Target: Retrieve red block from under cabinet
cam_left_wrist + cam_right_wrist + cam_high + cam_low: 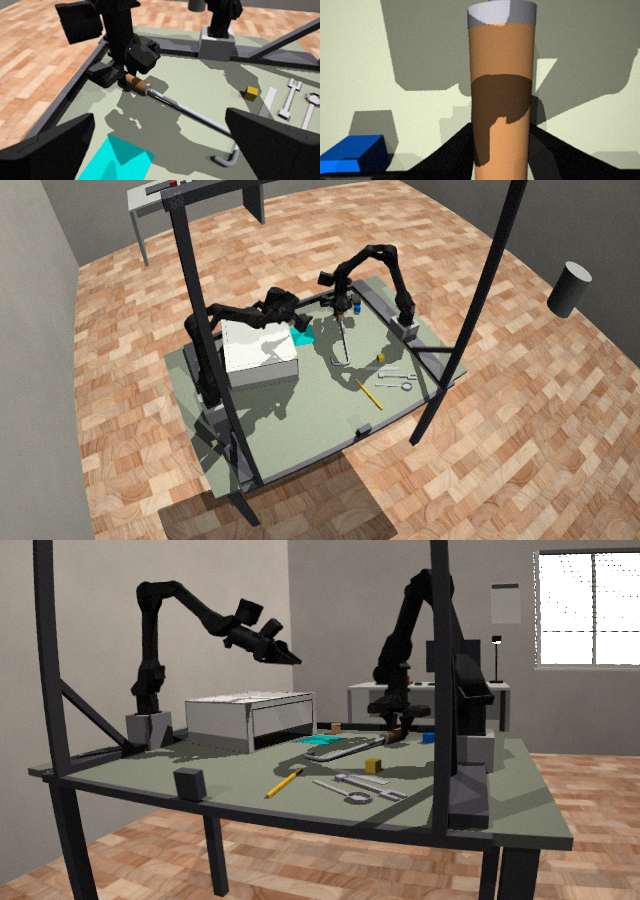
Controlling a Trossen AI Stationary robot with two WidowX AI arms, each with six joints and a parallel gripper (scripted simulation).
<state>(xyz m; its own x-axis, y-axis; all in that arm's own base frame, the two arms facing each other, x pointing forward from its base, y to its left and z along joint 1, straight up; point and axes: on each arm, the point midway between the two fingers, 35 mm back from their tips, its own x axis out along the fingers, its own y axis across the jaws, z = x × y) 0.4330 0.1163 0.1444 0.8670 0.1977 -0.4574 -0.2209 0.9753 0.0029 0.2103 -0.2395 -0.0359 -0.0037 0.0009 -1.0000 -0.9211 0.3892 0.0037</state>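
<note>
Now: the blue cube 2 cm behind my right hand, 9 cm to the right of it and 2 cm below it. Round my right hand: hook tool 11 cm behind, 9 cm to the left, 2 cm below; teal square 4 cm behind, 22 cm to the left, 4 cm below; brown cube 7 cm ahead, 21 cm to the left, 2 cm below.
</note>
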